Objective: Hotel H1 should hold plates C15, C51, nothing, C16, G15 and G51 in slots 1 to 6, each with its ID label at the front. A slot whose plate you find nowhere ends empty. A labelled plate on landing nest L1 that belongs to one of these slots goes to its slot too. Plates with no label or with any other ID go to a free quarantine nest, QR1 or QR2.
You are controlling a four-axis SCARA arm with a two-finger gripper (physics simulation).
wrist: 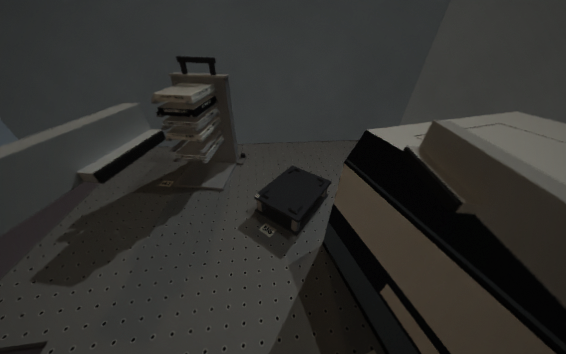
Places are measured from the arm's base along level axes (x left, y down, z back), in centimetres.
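Pixels of known places: gripper, fingertip midpoint: (pixel 280 129).
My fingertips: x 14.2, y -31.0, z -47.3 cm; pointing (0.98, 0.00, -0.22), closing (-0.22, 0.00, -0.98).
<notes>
For each thing: its top centre in the pictures, then the offset to it from my fingertips. "*": a spot on its surface instead. Level surfaces: height alone.
- pale plate, middle of its top: (pixel 185 88) dx +38.4, dy +5.5, dz +16.9 cm
- black plate, middle of its top: (pixel 189 101) dx +38.4, dy +8.3, dz +16.9 cm
- black nest, middle of its top: (pixel 295 186) dx +23.6, dy +24.2, dz -7.0 cm
- black instrument, surface spot: (pixel 395 240) * dx +0.2, dy +13.1, dz -13.0 cm
- perforated deck, its level: dy +29.7 cm
My gripper (pixel 280 129) is open, with one finger at the left and one at the right of the wrist view and nothing between them. A plate hotel (pixel 228 117) with a black top handle stands at the back left. It holds several stacked plates: a pale plate (pixel 185 93) at the top, a black plate (pixel 187 108) below it, and clear or pale plates (pixel 196 149) lower down. Their labels are too small to read, and so is the hotel's floor tag. A black nest (pixel 294 192) in the middle bears no plate; its floor tag is blurred. QR1, QR2 and L1 cannot be identified in this view.
A large beige and black instrument (pixel 395 240) fills the right side, partly behind the right finger. The perforated deck (pixel 200 290) runs beneath everything, with dark shadows across it. A dark edge (pixel 22 346) of something shows at the bottom left. Grey walls stand behind.
</notes>
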